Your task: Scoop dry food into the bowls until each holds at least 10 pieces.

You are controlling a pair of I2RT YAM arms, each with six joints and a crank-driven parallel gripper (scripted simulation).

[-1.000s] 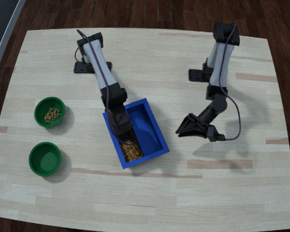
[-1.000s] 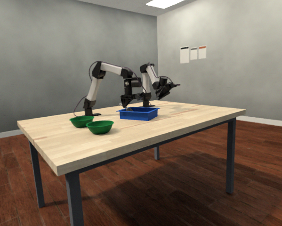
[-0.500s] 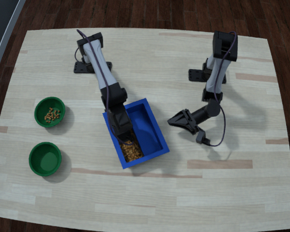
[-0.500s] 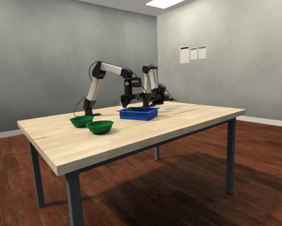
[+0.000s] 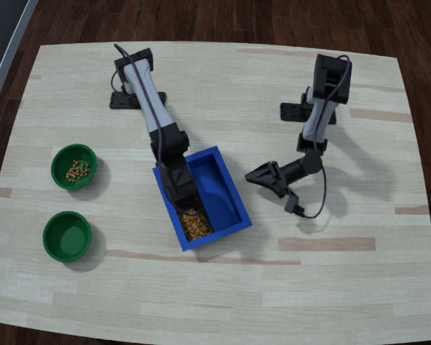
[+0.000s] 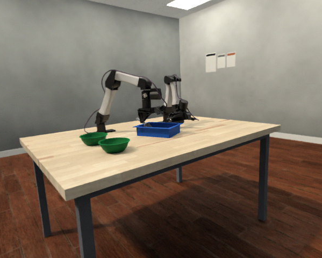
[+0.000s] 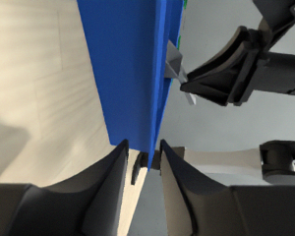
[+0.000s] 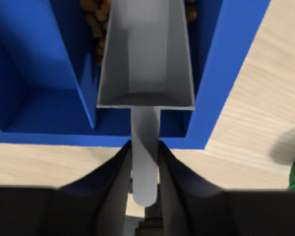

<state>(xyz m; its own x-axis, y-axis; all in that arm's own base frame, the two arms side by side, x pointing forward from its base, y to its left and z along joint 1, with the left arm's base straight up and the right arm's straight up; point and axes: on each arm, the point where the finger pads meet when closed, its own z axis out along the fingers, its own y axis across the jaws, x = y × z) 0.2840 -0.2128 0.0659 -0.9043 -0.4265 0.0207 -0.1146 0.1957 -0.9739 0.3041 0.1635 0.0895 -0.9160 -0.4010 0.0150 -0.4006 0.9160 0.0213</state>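
Observation:
Right now the grey scoop is 3 cm below my right hand, 3 cm ahead of it and 2 cm to the left of it. Also, from my right hand: blue box (9 cm to the left, 6 cm ahead, 5 cm below).

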